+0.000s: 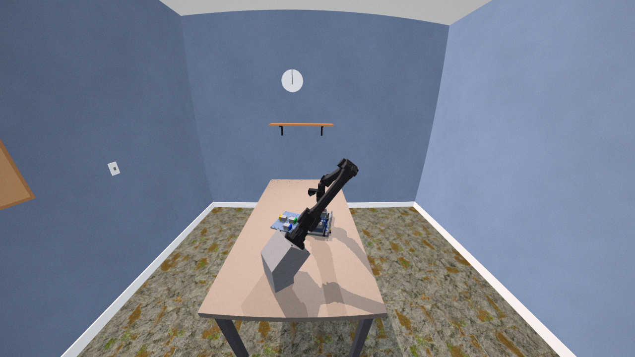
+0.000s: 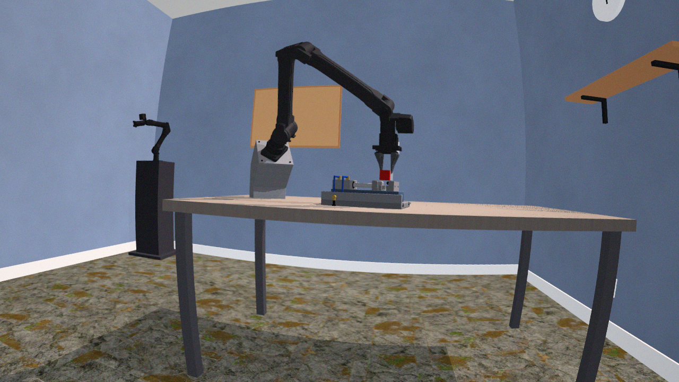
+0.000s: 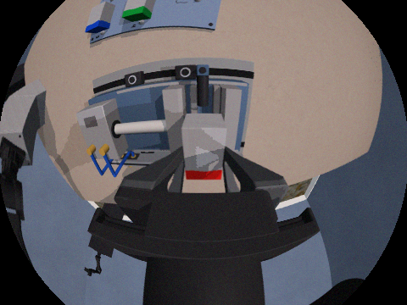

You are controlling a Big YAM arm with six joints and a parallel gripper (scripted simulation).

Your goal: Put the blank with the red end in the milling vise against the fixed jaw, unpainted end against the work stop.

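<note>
The work stop is 50 mm to the left of my hand, 50 mm below it and 10 mm ahead of it. Round my hand: green-ended blank (240 mm to the left, 110 mm below, 30 mm behind); blue plate (280 mm to the left, 130 mm below, 10 mm behind); vise (100 mm below, 70 mm behind, 30 mm to the left).
</note>
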